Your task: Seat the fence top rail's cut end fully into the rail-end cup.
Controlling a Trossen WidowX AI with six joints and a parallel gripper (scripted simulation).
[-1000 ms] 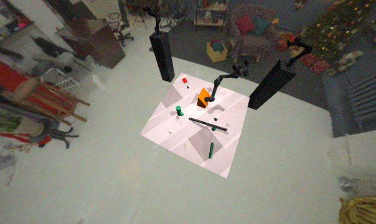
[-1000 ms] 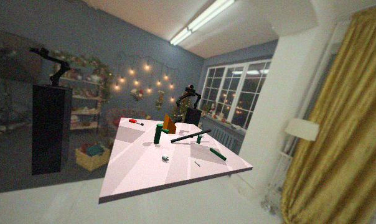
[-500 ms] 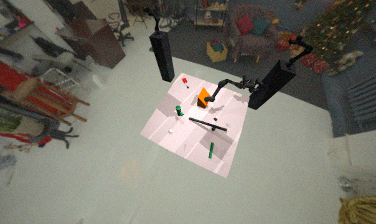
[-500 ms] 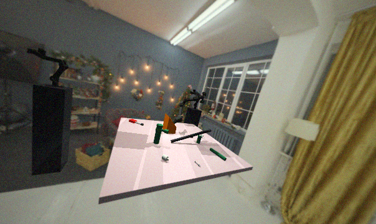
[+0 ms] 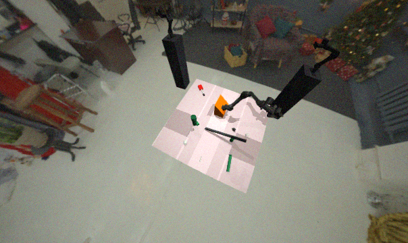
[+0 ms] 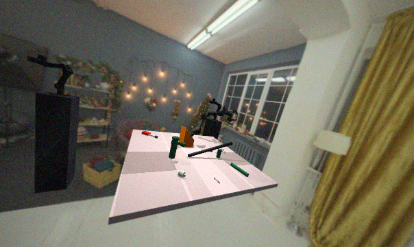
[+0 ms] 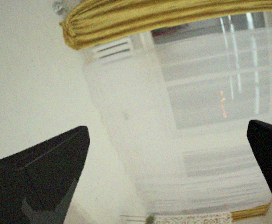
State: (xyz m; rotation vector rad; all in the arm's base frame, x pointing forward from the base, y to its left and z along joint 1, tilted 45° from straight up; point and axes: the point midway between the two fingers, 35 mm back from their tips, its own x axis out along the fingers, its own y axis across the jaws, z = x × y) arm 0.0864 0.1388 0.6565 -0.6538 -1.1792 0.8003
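Right now the green cup is 830 mm to the right of my gripper tip, 340 mm below it and 230 mm ahead of it. Also, from my gripper tip: green loop cap 380 mm below, 350 mm to the right, 230 mm ahead; green cylinder 520 mm ahead, 470 mm below, 290 mm to the right; screw 630 mm to the right, 590 mm ahead, 480 mm below.
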